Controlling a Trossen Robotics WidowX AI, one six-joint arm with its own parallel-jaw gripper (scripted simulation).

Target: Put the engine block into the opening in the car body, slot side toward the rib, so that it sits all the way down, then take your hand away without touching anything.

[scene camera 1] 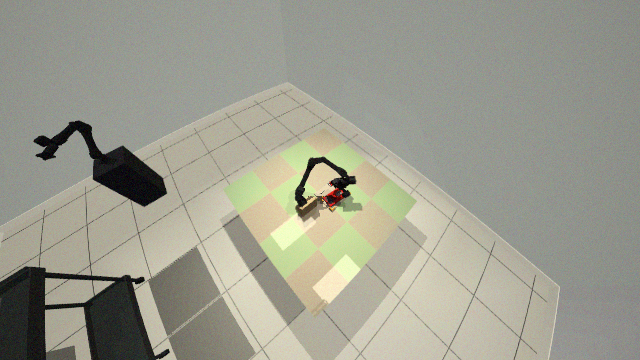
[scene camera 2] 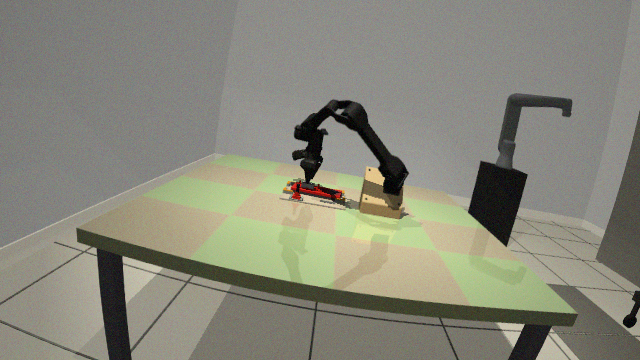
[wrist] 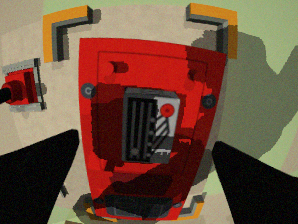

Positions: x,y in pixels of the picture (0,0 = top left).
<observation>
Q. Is my gripper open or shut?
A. Open.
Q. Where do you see a grey engine block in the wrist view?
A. At 149,121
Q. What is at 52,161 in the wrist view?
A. My gripper.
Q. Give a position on a car body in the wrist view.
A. At 106,67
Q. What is my gripper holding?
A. Nothing.
</observation>
